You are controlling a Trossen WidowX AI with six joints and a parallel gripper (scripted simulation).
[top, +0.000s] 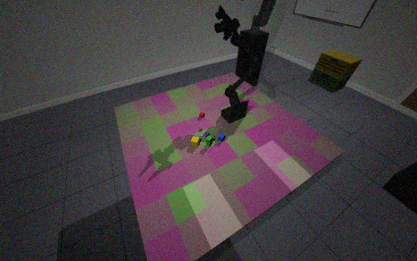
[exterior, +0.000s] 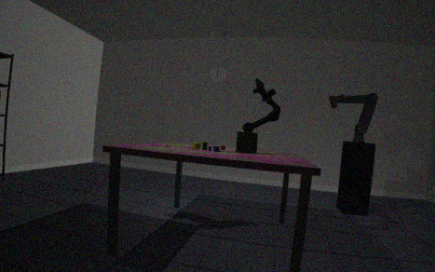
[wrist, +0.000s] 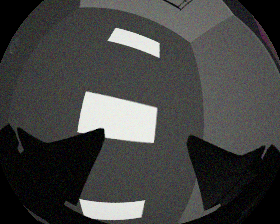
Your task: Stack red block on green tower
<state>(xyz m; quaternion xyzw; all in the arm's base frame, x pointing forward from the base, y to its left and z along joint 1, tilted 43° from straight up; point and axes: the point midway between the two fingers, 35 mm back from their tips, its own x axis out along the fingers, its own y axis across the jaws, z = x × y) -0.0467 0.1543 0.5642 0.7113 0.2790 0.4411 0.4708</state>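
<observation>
The red block lies 66 cm below my gripper tip, 24 cm ahead of it and 13 cm to the left of it. Round my gripper tip: blue block (65 cm below, 41 cm to the left, 23 cm ahead); yellow block (65 cm below, 40 cm ahead, 36 cm to the left).
</observation>
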